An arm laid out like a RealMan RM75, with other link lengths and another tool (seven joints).
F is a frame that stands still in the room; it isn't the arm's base.
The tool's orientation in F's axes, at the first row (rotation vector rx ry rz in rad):
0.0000, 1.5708, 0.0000
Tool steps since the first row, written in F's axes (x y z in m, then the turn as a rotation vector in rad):
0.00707, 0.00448, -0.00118, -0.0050, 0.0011, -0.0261
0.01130, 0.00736, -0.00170, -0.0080, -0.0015, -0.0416
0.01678, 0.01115, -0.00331, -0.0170, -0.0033, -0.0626
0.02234, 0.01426, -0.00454, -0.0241, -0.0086, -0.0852
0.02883, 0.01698, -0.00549, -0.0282, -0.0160, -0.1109
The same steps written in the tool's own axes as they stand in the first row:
0.00118, 0.00448, 0.00707, 0.0261, 0.0011, -0.0050
0.00170, 0.00736, 0.01130, 0.0416, -0.0015, -0.0080
0.00331, 0.01115, 0.01678, 0.0626, -0.0033, -0.0170
0.00454, 0.01426, 0.02234, 0.0852, -0.0086, -0.0241
0.00549, 0.01698, 0.02883, 0.1109, -0.0160, -0.0282

